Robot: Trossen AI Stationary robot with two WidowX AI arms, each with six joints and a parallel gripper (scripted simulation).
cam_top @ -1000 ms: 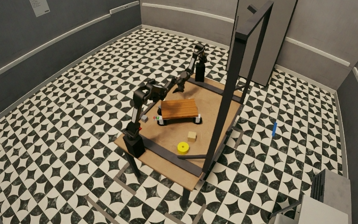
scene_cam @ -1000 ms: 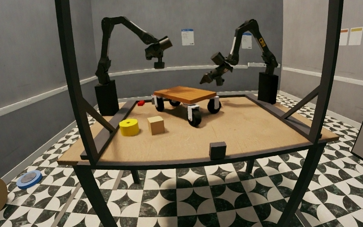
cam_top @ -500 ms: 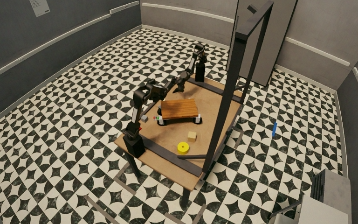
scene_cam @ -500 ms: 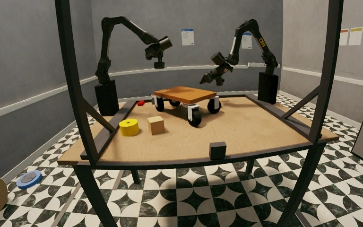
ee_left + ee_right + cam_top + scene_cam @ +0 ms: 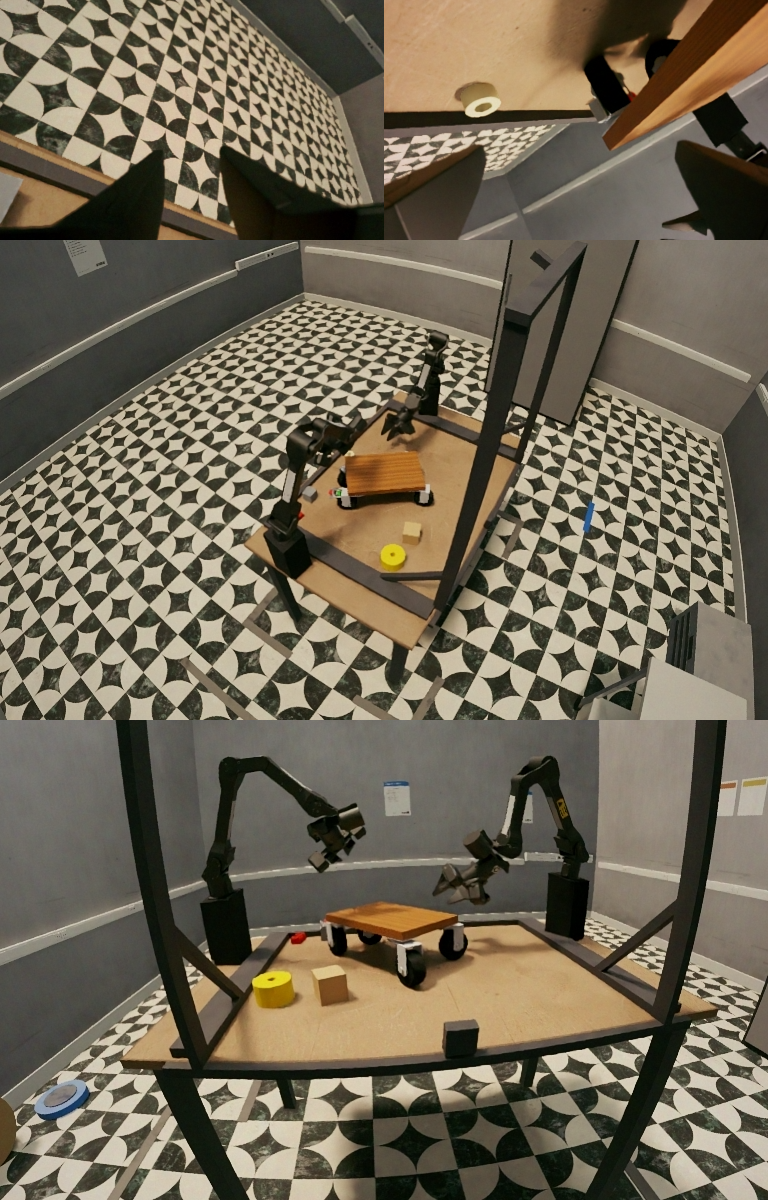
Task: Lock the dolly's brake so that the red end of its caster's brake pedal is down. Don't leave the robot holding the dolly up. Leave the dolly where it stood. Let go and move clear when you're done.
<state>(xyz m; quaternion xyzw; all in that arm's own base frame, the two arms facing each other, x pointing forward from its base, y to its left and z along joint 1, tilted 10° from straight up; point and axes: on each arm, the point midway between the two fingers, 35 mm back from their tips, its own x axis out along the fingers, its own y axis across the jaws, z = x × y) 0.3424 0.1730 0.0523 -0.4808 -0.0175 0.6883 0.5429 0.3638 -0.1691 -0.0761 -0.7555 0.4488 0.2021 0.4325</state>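
Now: the brake pedal 80 mm behind my left hand, 50 mm to the left of it and 210 mm below it. Also, from my left hand: grey cube (40 mm ahead, 70 mm to the left, 260 mm below); then small red block (40 mm ahead, 170 mm to the left, 270 mm below); then tan cube (410 mm behind, 20 mm to the left, 260 mm below).
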